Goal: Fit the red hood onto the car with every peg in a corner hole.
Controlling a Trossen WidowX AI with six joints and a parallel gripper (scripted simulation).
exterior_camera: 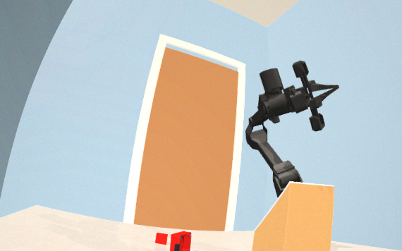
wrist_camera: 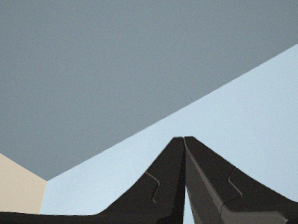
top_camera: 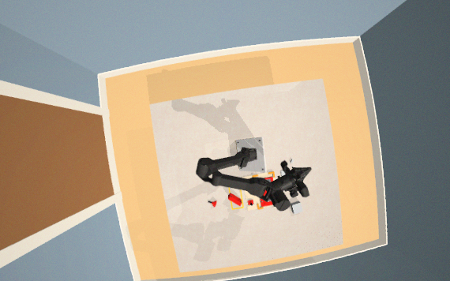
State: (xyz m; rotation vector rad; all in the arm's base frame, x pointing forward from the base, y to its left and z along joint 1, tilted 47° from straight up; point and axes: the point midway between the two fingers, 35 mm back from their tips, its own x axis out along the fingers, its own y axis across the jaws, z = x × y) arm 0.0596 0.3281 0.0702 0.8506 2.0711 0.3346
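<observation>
Right now the red hood is 430 mm below my gripper tip, 330 mm to the right of it and 260 mm ahead of it. From my gripper tip the other things lie so: small white wheel (460 mm below, 200 mm ahead, 140 mm to the left); then jig (460 mm below, 240 mm ahead, 120 mm to the right).
</observation>
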